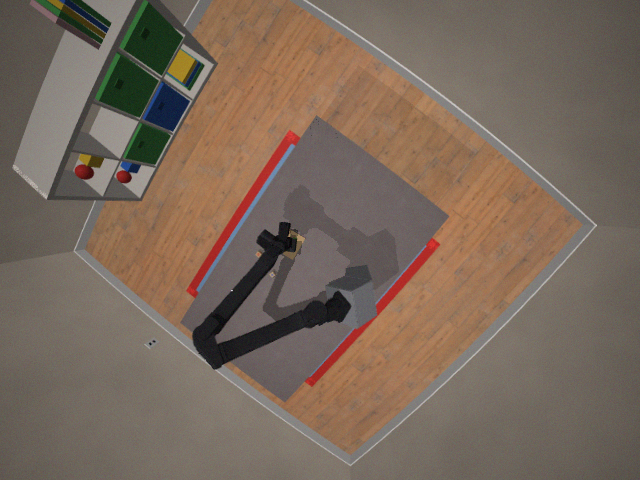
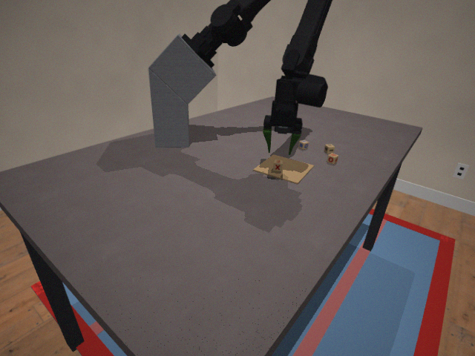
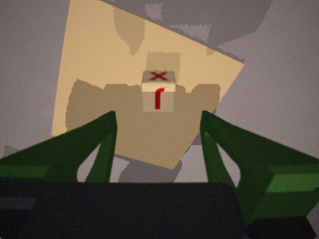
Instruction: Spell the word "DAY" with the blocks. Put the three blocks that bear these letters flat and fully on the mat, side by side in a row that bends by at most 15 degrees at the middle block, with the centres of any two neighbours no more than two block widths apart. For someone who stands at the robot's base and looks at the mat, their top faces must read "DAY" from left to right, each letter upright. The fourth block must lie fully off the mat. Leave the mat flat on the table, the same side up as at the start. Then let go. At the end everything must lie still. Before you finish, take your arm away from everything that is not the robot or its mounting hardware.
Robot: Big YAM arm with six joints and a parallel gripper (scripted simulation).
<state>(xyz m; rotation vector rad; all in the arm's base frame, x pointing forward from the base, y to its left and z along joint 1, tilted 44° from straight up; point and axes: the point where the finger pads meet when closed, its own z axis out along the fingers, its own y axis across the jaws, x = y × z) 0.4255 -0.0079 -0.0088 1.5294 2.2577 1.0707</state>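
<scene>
The wooden block is 5 cm below my hand. From my hand the other things lie so: tan mat (1 cm ahead, 3 cm to the left, 6 cm below).
</scene>
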